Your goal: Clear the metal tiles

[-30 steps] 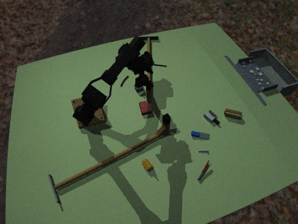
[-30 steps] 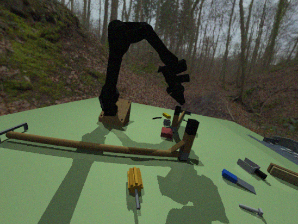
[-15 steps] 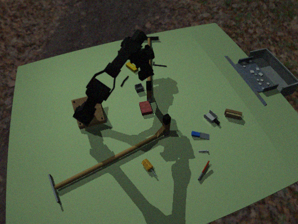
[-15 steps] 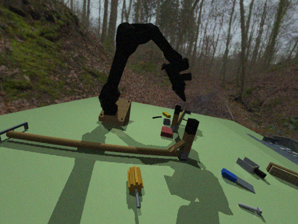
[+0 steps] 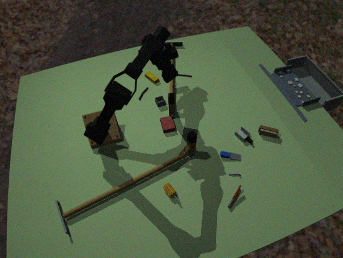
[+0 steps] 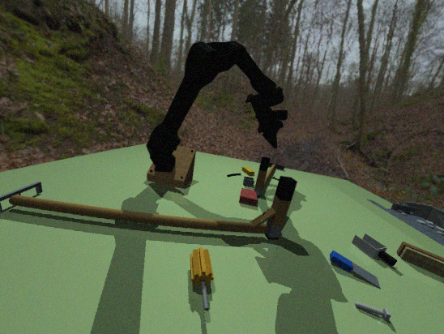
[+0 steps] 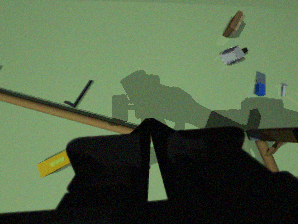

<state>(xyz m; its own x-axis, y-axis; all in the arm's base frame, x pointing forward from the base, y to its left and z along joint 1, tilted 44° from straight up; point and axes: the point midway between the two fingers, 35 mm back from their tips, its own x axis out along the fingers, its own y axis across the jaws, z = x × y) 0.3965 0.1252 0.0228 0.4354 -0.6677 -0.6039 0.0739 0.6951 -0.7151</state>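
My gripper tip is 180 mm to the right of the long wooden scraper, 110 mm above it and 60 mm short of it. The rest, counted from my gripper tip: yellow block 220 mm to the left, 160 mm below, 40 mm behind; then red block 160 mm below, 120 mm to the right, 90 mm behind; then small grey box 170 mm below, 70 mm behind, 20 mm to the left.
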